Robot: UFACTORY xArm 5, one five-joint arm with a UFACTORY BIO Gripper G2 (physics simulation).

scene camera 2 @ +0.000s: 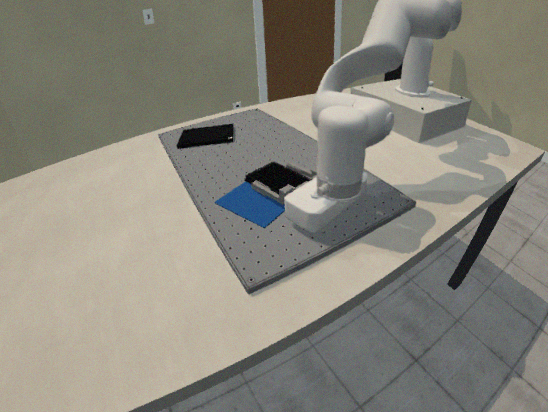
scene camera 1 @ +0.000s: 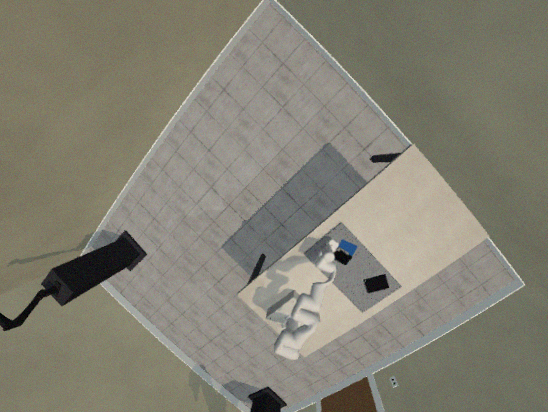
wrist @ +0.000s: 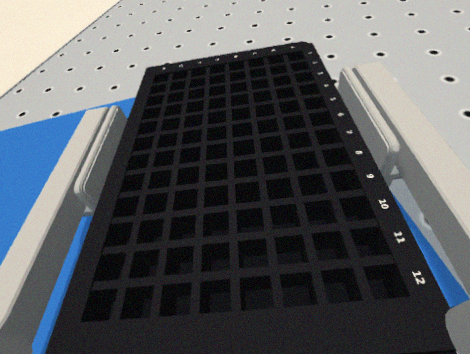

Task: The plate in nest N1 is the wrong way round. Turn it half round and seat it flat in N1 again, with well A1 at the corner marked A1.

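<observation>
The black plate (scene camera 1: 343, 257) (scene camera 2: 275, 175) (wrist: 235, 175) is held level, grid of wells up, over the blue mat (scene camera 1: 349, 246) (scene camera 2: 247, 206) (wrist: 35, 155). In the wrist view its column 1 end is farthest away, column 12 nearest, with the A1 corner at the far right. My gripper (scene camera 2: 271, 175) (wrist: 235, 132) is shut on the plate's long sides. The gap between plate and mat is hard to judge. Nest N1, a flat black holder (scene camera 1: 376, 283) (scene camera 2: 205, 136), lies on the board apart from the plate, with a small white mark at its right corner in scene camera 2.
The grey perforated board (scene camera 1: 362, 300) (scene camera 2: 250, 260) (wrist: 400, 50) lies under the nest and the mat. The board rests on the beige table (scene camera 1: 425, 200) (scene camera 2: 100, 300). The arm's pale base block (scene camera 2: 395, 115) stands at the back right in scene camera 2.
</observation>
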